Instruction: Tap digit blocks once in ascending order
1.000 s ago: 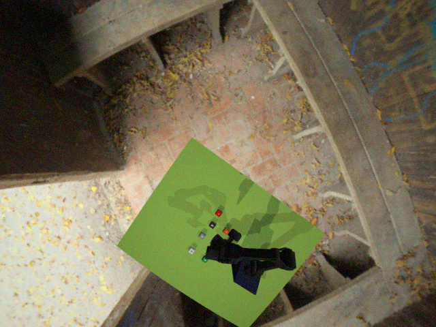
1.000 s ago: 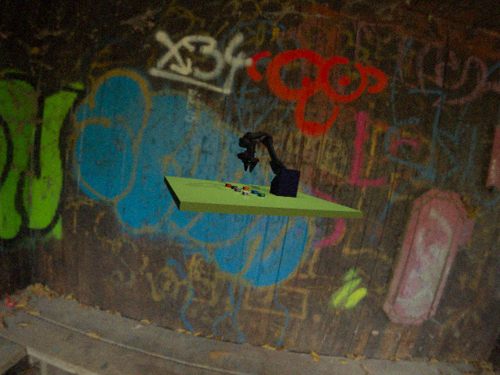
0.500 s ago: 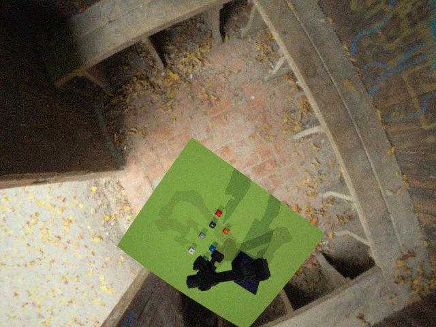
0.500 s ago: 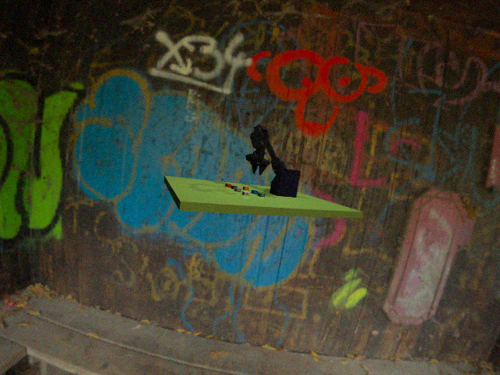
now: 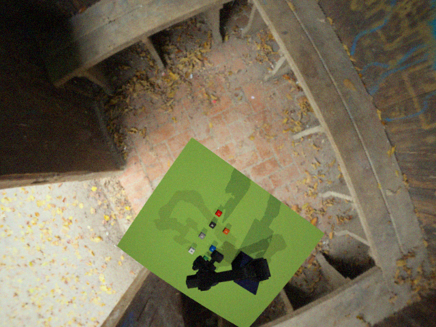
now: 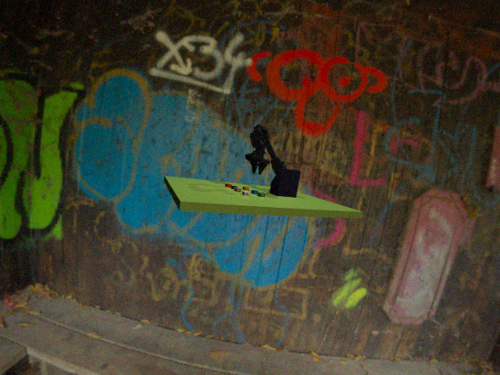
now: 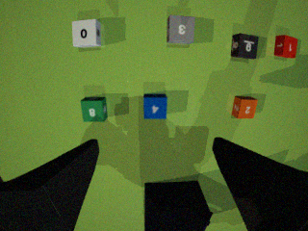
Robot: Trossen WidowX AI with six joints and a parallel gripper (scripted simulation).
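The white block lies 100 mm ahead of my gripper tip, 80 mm to the left of it and 110 mm below it. From my gripper tip the other things lie so: grey block 90 mm ahead, 40 mm to the right, 110 mm below; blue block 10 mm behind, 110 mm below; green block 10 mm behind, 90 mm to the left, 110 mm below.
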